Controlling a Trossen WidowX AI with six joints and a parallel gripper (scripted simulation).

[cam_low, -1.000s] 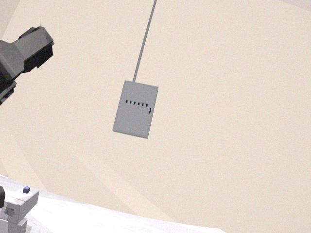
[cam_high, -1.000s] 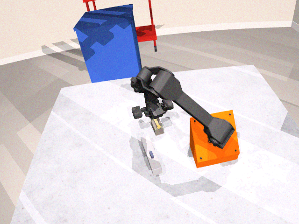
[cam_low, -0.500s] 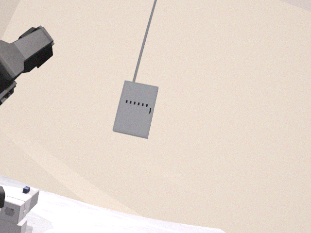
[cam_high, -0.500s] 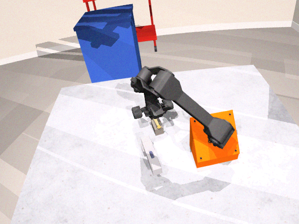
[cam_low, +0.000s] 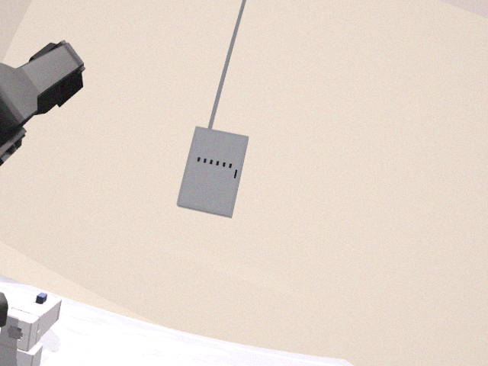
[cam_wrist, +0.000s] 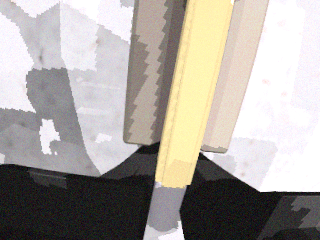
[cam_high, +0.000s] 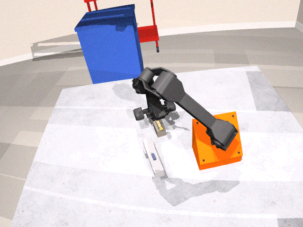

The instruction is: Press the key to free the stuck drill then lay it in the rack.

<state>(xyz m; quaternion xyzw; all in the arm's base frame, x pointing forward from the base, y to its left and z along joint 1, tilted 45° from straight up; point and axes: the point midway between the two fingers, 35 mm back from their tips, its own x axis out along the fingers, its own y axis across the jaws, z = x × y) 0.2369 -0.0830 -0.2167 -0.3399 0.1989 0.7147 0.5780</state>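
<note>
Now: gripper tip 4 cm to the right of the yellow drill, 4 cm below it and 1 cm past it. The rest, counted from my gripper tip: small blue key 26 cm to the left, 4 cm above, 1 cm ahead; housing block 23 cm to the left, 4 cm above, 2 cm ahead.
</note>
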